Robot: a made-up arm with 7 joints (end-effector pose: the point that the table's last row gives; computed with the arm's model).
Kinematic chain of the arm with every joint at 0, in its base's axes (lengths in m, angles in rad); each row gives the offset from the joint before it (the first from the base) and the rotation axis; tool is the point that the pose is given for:
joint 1: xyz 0 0 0.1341 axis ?
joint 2: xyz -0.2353 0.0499 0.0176 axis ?
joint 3: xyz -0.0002 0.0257 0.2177 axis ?
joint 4: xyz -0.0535 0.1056 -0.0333 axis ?
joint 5: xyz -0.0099 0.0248 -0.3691 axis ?
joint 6: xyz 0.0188 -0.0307 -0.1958 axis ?
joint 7: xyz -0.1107 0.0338 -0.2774 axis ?
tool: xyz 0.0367 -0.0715 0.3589
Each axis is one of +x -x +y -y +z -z.
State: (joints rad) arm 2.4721 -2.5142 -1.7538 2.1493 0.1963 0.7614 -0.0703
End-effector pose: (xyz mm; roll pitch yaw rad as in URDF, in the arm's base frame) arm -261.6 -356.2 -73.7 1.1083 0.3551 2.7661
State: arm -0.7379 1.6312 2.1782 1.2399 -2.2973 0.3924 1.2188
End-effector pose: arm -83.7 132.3 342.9 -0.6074 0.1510 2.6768
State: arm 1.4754 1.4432 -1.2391 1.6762 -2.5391 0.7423 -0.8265
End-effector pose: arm -612.0 73.2 -648.1 2.7616 -0.0999 -0.4474
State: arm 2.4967 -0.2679 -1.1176 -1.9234 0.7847 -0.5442 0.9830
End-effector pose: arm 5.7 824.0 80.7 1.1482 -0.8142 1.9393
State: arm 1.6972 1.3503 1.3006 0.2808 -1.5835 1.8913 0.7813
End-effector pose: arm -68.9 99.2 56.8 2.8766 0.6369 3.0518
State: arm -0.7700 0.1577 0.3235 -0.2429 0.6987 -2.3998 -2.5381
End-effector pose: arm -278.1 533.8 433.3 0.5817 -0.9841 -2.7095
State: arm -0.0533 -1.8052 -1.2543 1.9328 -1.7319 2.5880 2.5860
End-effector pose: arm 34.8 -366.6 131.0 2.0431 0.5226 -0.6805
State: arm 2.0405 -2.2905 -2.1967 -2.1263 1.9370 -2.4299 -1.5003
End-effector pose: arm -40.5 2.2 -147.2 1.5242 0.7623 2.1425
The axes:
joint 1: -y
joint 2: +z
joint 3: -x
joint 4: +z
joint 5: +y
joint 6: -x
joint 7: +y

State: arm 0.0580 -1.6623 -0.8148 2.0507 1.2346 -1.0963 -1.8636
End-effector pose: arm -447.0 135.4 -87.8 1.3060 -0.8975 -1.4771
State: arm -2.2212 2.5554 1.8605 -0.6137 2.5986 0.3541 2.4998
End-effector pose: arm -87.2 -390.7 -7.9 1.8766 -0.5083 -0.9219
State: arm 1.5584 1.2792 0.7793 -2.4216 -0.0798 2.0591 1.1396
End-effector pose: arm 126.9 -339.6 67.1 0.4460 0.8966 -1.7139
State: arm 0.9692 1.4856 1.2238 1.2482 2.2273 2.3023 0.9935
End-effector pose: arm 8.9 -57.0 456.0 0.4987 -0.6046 0.7478
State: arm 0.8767 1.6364 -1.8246 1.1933 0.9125 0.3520 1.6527
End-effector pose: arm -985.7 -10.1 -600.6 3.1265 1.4790 -0.2003
